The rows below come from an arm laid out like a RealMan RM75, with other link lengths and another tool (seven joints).
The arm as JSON. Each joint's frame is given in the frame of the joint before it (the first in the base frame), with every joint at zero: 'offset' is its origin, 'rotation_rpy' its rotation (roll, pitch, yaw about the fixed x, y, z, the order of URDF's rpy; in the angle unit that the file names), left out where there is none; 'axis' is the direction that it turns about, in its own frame. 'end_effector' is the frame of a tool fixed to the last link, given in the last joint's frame.
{
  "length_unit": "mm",
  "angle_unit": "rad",
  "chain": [
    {
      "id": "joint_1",
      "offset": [
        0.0,
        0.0,
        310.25
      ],
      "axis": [
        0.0,
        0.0,
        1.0
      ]
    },
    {
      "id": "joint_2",
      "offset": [
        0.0,
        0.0,
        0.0
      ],
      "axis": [
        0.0,
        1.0,
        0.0
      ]
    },
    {
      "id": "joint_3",
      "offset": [
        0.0,
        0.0,
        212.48
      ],
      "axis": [
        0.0,
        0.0,
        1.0
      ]
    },
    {
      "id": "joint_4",
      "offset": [
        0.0,
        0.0,
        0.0
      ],
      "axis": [
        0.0,
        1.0,
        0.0
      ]
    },
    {
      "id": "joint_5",
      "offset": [
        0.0,
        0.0,
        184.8
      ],
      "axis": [
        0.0,
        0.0,
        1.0
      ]
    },
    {
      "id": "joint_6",
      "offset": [
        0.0,
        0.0,
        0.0
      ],
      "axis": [
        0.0,
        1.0,
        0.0
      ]
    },
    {
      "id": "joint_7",
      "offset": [
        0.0,
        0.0,
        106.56
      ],
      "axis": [
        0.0,
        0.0,
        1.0
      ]
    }
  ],
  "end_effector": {
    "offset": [
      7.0,
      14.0,
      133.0
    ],
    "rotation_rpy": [
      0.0,
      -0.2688,
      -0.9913
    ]
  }
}
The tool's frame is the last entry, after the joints.
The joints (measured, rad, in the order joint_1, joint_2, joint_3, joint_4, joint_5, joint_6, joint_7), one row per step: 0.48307 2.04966 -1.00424 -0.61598 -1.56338 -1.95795 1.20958; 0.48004 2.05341 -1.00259 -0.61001 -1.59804 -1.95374 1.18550; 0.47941 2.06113 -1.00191 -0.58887 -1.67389 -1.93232 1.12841; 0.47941 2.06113 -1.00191 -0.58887 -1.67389 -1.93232 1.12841; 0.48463 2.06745 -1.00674 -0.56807 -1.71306 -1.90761 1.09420; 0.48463 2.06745 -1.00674 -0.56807 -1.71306 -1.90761 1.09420; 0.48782 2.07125 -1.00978 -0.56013 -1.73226 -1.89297 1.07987; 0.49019 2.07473 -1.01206 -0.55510 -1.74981 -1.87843 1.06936; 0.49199 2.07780 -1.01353 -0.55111 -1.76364 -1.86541 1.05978; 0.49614 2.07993 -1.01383 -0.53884 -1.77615 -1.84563 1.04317; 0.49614 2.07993 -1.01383 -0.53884 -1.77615 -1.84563 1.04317
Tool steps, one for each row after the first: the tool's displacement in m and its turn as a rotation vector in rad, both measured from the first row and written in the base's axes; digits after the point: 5 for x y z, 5 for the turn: 0.00519 -0.00345 -0.00607 -0.00229 -0.02403 0.00851; 0.01690 -0.00964 -0.02076 -0.00554 -0.08080 0.02708; 0.01690 -0.00964 -0.02076 -0.00554 -0.08080 0.02708; 0.02292 -0.01207 -0.03111 -0.00764 -0.11397 0.03539; 0.02292 -0.01207 -0.03111 -0.00764 -0.11397 0.03539; 0.02579 -0.01295 -0.03643 -0.00847 -0.13221 0.03986; 0.02859 -0.01341 -0.04116 -0.00866 -0.15022 0.04277; 0.03091 -0.01351 -0.04505 -0.00689 -0.16487 0.04523; 0.03375 -0.01237 -0.04974 0.00050 -0.18015 0.04511; 0.03375 -0.01237 -0.04974 0.00050 -0.18015 0.04511
